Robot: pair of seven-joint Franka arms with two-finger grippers.
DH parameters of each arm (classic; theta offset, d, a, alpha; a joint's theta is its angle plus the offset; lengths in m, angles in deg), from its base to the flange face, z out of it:
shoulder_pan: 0 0.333 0 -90
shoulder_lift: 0 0 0 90
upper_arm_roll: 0 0.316 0.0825 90
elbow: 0 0 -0.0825 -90
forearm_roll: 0 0.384 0 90
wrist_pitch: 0 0 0.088 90
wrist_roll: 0 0.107 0 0
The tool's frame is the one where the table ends.
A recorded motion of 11 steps. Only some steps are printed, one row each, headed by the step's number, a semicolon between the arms.
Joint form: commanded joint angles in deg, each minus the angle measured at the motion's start. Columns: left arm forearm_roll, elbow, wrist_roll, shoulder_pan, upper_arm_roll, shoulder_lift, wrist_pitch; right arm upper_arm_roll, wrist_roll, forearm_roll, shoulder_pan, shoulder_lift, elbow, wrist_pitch.
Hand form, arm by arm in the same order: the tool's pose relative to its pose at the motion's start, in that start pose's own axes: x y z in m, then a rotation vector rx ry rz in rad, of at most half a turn. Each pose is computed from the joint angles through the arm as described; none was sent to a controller.
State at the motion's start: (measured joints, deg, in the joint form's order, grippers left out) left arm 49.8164 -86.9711 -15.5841 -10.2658 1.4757 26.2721 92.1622; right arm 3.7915 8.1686 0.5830 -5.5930 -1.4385 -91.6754 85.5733
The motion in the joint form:
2: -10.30 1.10 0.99 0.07 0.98 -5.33 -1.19; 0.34 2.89 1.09 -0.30 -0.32 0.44 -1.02
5: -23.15 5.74 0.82 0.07 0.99 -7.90 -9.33; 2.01 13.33 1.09 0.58 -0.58 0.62 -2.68
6: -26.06 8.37 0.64 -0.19 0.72 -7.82 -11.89; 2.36 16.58 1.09 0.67 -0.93 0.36 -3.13
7: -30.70 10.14 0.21 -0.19 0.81 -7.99 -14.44; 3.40 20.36 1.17 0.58 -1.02 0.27 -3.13
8: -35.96 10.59 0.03 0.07 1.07 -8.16 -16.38; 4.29 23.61 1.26 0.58 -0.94 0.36 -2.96
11: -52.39 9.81 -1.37 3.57 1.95 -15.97 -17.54; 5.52 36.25 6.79 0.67 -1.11 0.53 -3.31
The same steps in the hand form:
2: -0.0242 -0.0427 -0.0317 -0.1853 -0.0021 -0.0798; -0.0042 -0.0022 -0.0049 0.0173 -0.0076 0.0479
5: -0.0515 -0.0685 -0.0665 -0.4014 -0.0921 -0.1311; -0.0129 -0.0252 -0.0058 0.0055 -0.0291 0.1855
6: -0.0564 -0.0741 -0.0826 -0.4521 -0.1038 -0.1370; -0.0165 -0.0289 -0.0060 0.0011 -0.0350 0.2346
7: -0.0632 -0.0770 -0.0932 -0.5296 -0.1340 -0.1390; -0.0189 -0.0378 -0.0059 -0.0013 -0.0350 0.2841
8: -0.0688 -0.0739 -0.0964 -0.6147 -0.1755 -0.1255; -0.0201 -0.0462 -0.0060 -0.0016 -0.0323 0.3252
11: -0.1153 -0.1328 -0.1239 -0.9280 -0.1632 -0.1924; -0.0276 -0.0690 -0.0087 0.0757 -0.0787 0.5109

